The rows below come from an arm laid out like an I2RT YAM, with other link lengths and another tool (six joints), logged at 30 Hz.
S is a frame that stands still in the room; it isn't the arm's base.
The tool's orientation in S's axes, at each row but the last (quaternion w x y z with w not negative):
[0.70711, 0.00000, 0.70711, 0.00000]
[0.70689, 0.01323, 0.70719, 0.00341]
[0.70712, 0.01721, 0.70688, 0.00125]
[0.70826, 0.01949, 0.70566, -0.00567]
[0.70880, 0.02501, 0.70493, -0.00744]
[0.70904, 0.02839, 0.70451, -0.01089]
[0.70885, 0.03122, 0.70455, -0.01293]
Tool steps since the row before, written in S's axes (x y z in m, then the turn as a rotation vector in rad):
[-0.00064, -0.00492, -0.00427, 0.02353, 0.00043, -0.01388]
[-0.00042, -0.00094, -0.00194, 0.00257, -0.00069, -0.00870]
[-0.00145, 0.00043, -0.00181, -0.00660, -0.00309, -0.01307]
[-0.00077, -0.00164, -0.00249, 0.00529, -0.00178, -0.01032]
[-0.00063, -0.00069, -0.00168, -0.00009, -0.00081, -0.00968]
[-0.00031, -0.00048, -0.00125, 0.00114, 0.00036, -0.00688]
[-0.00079, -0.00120, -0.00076, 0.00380, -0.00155, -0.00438]
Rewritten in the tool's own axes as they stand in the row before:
[0.00427, -0.00492, -0.00064, 0.01388, 0.00043, 0.02353]
[0.00192, -0.00099, -0.00041, 0.00868, -0.00086, 0.00258]
[0.00182, 0.00035, -0.00146, 0.01298, -0.00358, -0.00653]
[0.00245, -0.00171, -0.00072, 0.01030, -0.00179, 0.00532]
[0.00166, -0.00076, -0.00061, 0.00966, -0.00105, -0.00010]
[0.00124, -0.00053, -0.00029, 0.00689, 0.00025, 0.00108]
[0.00072, -0.00127, -0.00072, 0.00436, -0.00142, 0.00387]

